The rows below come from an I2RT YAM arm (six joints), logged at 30 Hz.
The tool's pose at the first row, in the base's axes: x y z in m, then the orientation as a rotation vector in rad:
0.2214, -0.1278, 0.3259, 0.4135, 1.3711, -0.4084
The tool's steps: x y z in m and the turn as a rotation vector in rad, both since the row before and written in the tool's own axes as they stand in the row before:
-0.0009, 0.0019, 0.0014, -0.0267, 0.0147, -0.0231
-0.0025, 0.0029, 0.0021, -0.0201, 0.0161, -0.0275
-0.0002, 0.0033, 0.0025, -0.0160, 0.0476, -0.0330
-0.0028, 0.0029, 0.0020, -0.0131, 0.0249, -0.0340
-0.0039, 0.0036, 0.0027, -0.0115, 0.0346, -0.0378
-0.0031, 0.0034, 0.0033, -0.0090, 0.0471, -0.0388
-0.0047, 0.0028, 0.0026, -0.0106, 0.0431, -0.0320
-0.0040, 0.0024, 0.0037, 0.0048, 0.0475, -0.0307
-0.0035, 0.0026, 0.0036, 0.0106, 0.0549, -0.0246
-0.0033, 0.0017, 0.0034, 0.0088, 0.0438, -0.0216
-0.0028, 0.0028, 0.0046, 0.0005, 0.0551, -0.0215
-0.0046, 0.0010, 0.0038, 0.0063, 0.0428, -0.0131
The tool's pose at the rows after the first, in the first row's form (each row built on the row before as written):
0.2234, -0.1268, 0.3271, 0.3796, 1.3953, -0.4063
0.2263, -0.1252, 0.3299, 0.3483, 1.4206, -0.4122
0.2300, -0.1235, 0.3304, 0.3239, 1.4770, -0.4216
0.2330, -0.1216, 0.3332, 0.2949, 1.5107, -0.4363
0.2370, -0.1192, 0.3369, 0.2664, 1.5541, -0.4544
0.2416, -0.1173, 0.3396, 0.2418, 1.6092, -0.4743
0.2456, -0.1154, 0.3437, 0.2199, 1.6593, -0.4879
0.2505, -0.1143, 0.3469, 0.2112, 1.7101, -0.5133
0.2555, -0.1131, 0.3493, 0.2138, 1.7656, -0.5392
0.2600, -0.1127, 0.3514, 0.2143, 1.8101, -0.5617
0.2660, -0.1121, 0.3523, 0.2127, 1.8676, -0.5764
0.2713, -0.1125, 0.3552, 0.2186, 1.9100, -0.5909

